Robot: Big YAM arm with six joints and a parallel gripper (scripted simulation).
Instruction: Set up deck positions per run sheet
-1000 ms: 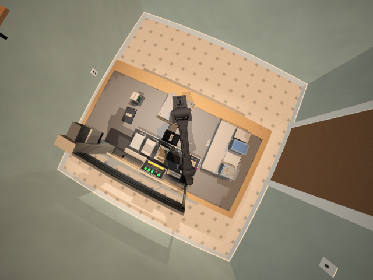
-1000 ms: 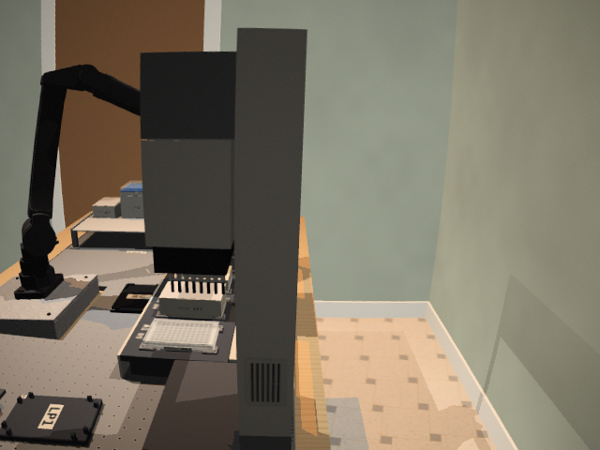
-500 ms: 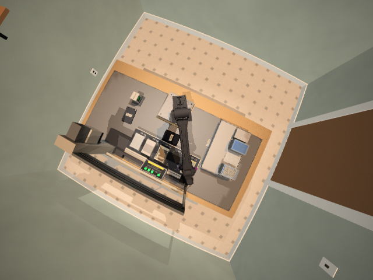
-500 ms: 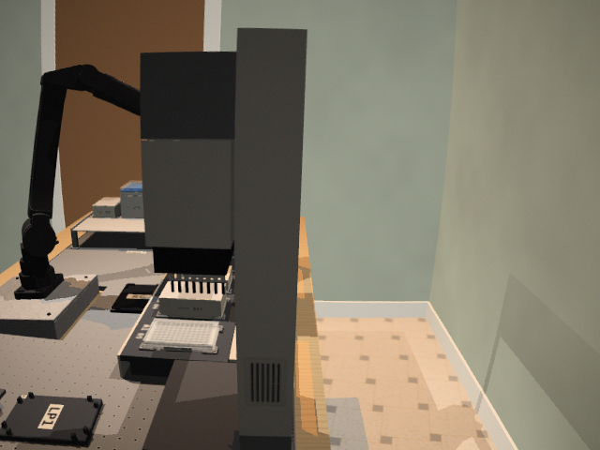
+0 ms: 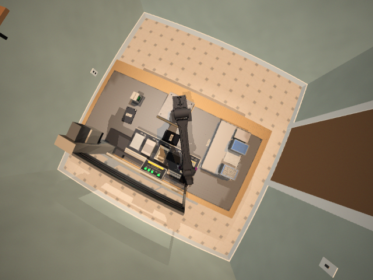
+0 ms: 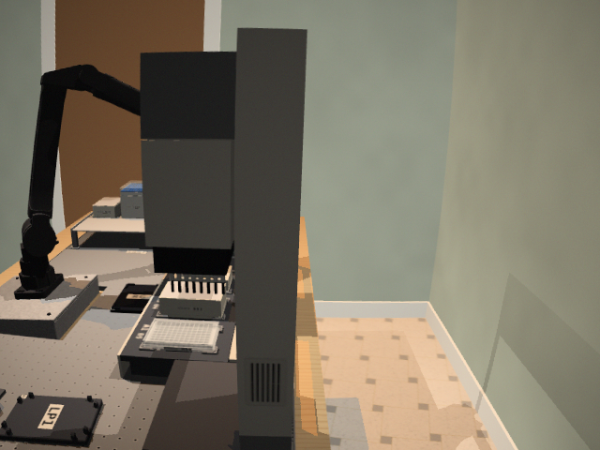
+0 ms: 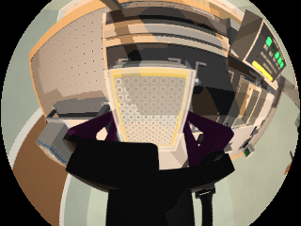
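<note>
My hand is 10 mm past the yellow-framed tip rack, 10 mm to the left of it and 20 mm above it. Also, from my hand: shelf (260 mm behind, 250 mm to the left, 50 mm below); then cream reservoir (10 mm behind, 250 mm to the right, 50 mm below); then regrip nest (170 mm behind, 240 mm to the right, 100 mm below).
</note>
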